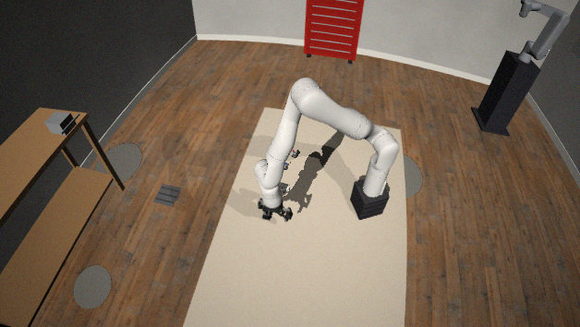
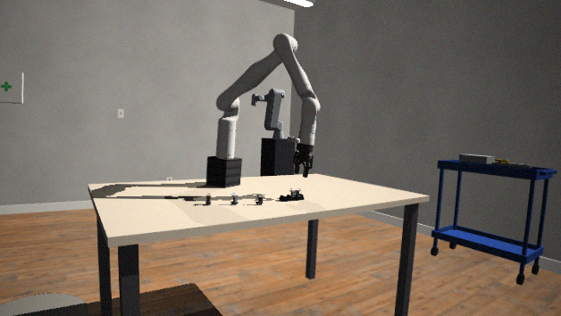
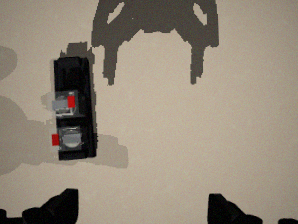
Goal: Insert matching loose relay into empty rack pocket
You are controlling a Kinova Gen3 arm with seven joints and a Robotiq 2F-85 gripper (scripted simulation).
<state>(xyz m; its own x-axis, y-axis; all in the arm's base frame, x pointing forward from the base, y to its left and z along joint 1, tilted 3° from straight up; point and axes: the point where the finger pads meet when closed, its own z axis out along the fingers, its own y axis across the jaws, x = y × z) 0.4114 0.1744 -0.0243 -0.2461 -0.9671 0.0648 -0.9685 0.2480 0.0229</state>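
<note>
Right now my hand is 2 cm short of the relay, 35 cm to the left of it and 8 cm above it.
</note>
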